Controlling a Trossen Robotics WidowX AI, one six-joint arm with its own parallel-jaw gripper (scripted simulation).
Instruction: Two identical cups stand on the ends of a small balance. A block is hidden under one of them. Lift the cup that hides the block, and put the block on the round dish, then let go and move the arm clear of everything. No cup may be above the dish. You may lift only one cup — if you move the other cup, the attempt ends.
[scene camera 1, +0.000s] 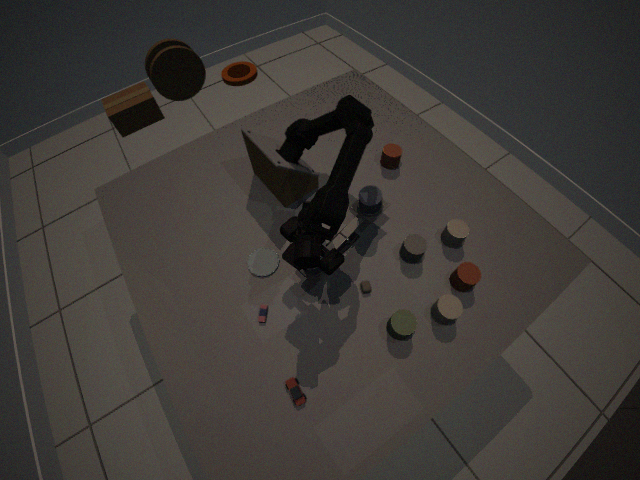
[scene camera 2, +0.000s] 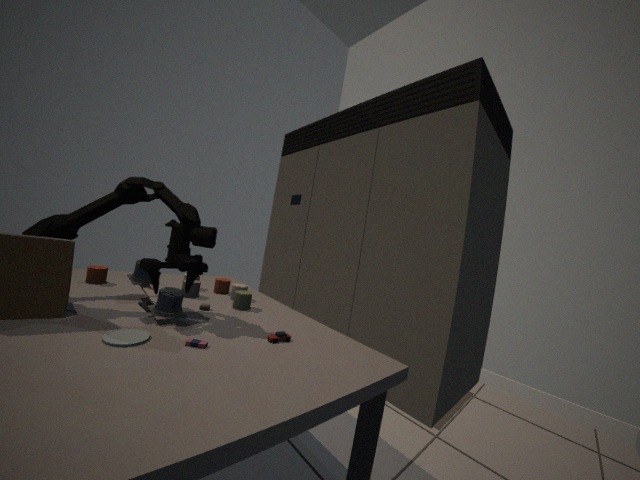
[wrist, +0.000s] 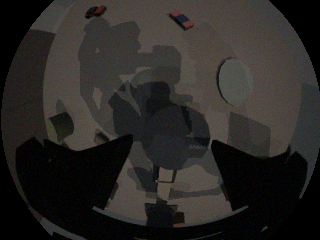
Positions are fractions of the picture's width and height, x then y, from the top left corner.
Note:
My gripper (scene camera 2: 0.27, 0.61) is open, with nothing in its grasp. Further things: a cup (wrist: 0.55, 0.57) and a balance beam (scene camera 1: 0.54, 0.49).
My gripper also shows in scene camera 1 (scene camera 1: 0.49, 0.54) and in the wrist view (wrist: 0.54, 0.59).

